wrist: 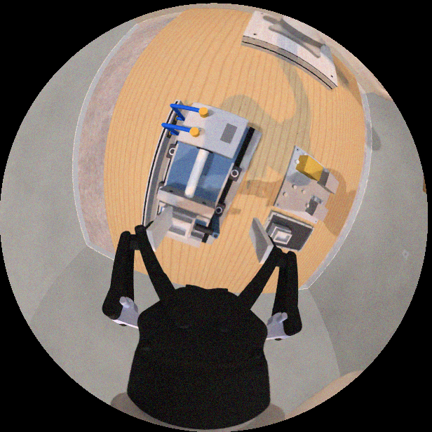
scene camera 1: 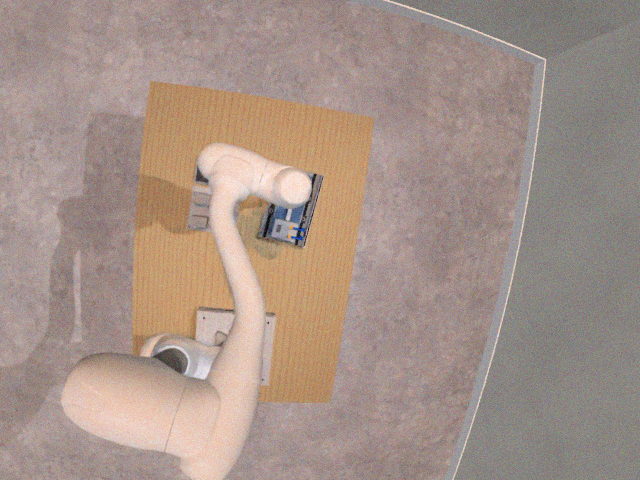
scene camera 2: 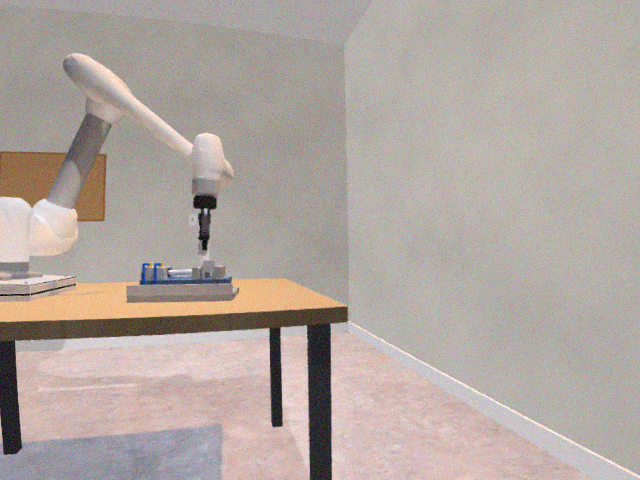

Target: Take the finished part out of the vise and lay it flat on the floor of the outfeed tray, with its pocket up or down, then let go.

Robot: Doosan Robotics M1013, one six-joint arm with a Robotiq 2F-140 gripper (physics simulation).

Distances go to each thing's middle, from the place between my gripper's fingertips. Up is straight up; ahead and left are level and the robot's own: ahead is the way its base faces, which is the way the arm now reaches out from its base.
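You'd find the grey plate [wrist: 294, 202] 110 mm below my hand, and it's 230 mm to the left of my hand and 150 mm behind it.
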